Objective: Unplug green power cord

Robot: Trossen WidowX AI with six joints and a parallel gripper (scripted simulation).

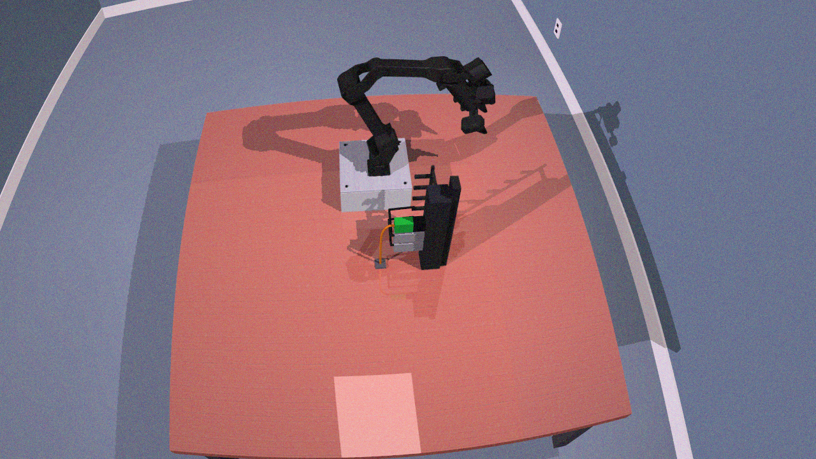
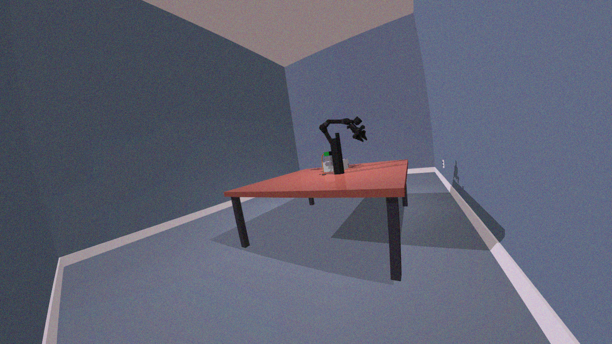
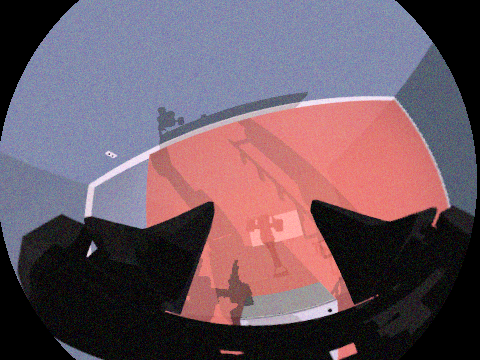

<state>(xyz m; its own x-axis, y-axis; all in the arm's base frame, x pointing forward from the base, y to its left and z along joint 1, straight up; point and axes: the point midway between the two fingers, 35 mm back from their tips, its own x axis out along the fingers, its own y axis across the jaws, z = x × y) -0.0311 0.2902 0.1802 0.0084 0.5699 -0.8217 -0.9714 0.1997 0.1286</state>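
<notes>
Now: gripper tip 30 cm short of the green plug, 25 cm to the left of it and 6 cm above it.
</notes>
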